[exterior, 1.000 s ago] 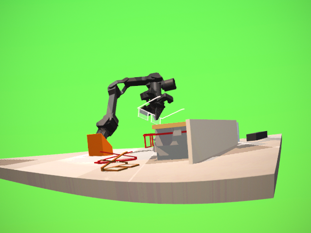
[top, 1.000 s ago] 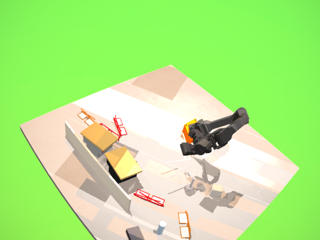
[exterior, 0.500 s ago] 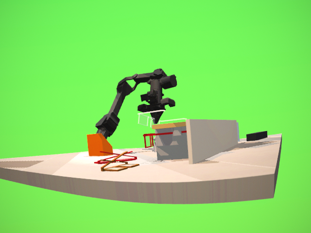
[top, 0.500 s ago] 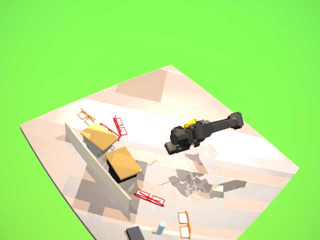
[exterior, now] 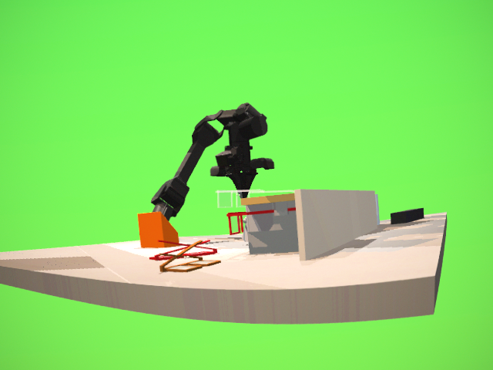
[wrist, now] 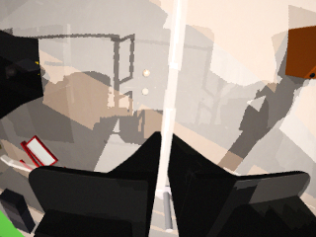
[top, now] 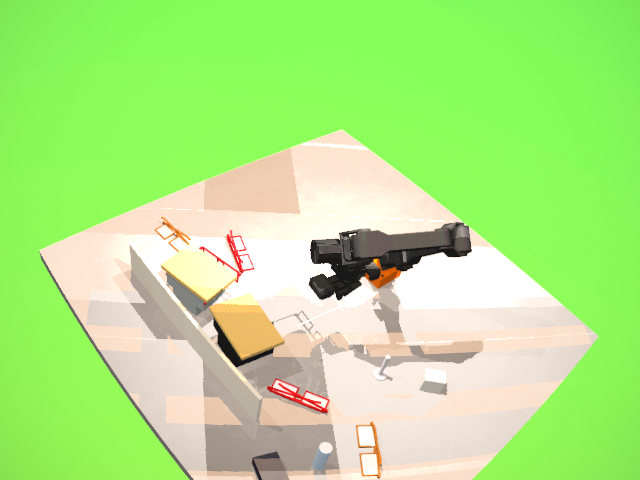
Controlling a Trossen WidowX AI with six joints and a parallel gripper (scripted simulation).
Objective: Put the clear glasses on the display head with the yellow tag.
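Now: the black display head 230 mm ahead of my gripper tip, 70 mm below it and 40 mm to the right of it. The rest, counted from my gripper tip: grey display head 260 mm to the right, 260 mm ahead, 70 mm below; peg 200 mm to the left, 100 mm below, 30 mm behind; white cube 300 mm to the left, 130 mm behind, 100 mm below.
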